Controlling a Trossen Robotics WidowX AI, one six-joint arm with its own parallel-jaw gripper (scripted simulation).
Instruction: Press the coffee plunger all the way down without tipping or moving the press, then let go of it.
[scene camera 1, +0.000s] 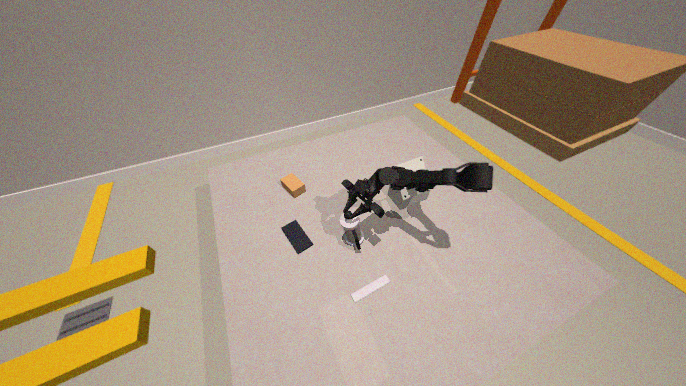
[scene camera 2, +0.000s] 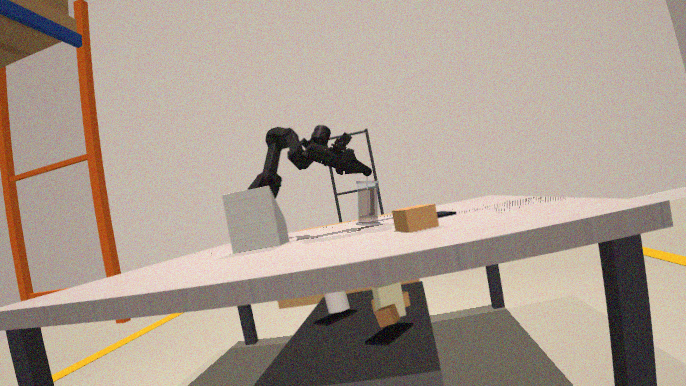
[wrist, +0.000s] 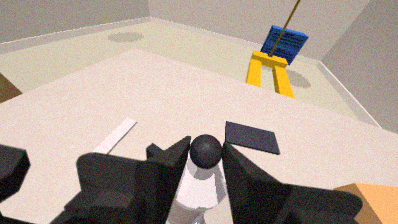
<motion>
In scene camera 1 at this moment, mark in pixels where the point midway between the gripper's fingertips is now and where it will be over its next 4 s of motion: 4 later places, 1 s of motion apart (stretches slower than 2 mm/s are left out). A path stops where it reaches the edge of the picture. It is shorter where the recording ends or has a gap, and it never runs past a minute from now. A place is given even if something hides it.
My gripper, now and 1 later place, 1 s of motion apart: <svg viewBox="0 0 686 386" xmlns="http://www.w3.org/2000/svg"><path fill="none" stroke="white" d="M346 215L352 202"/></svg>
</motion>
